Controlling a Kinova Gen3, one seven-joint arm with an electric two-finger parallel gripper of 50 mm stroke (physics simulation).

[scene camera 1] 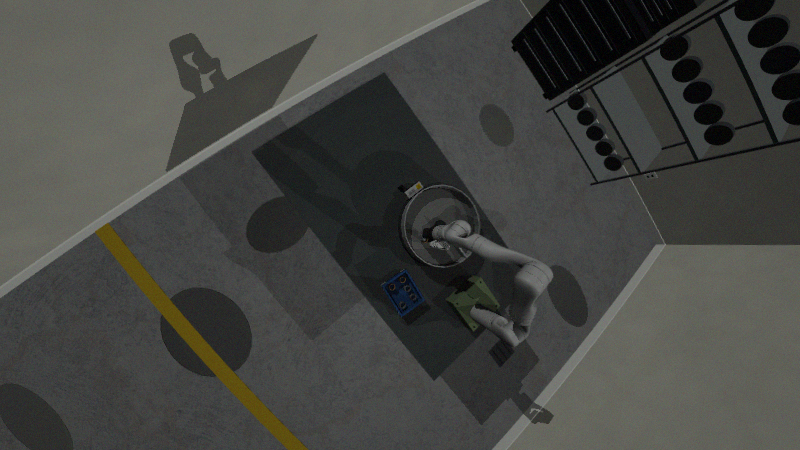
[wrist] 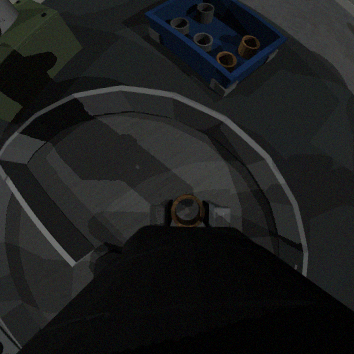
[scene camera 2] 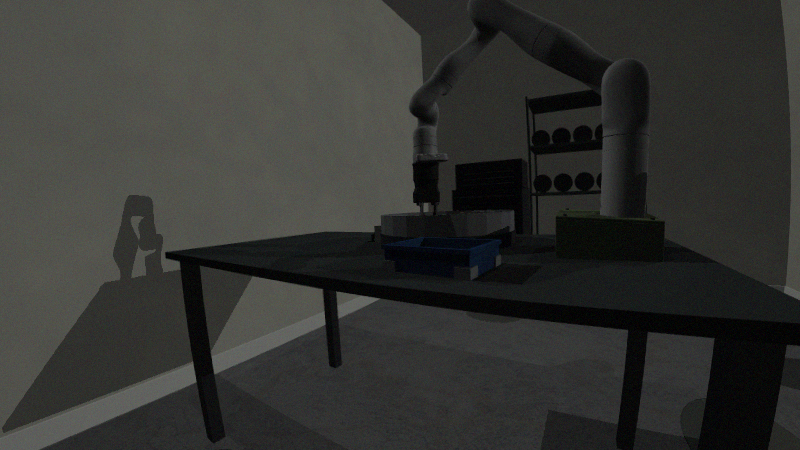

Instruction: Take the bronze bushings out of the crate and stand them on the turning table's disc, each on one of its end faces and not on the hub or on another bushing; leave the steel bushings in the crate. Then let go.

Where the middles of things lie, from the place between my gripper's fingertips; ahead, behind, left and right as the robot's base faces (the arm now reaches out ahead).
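Relative to the blue crate [scene camera 1: 397,295], my gripper is 19 cm past it, 21 cm to the right of it and 4 cm above it.
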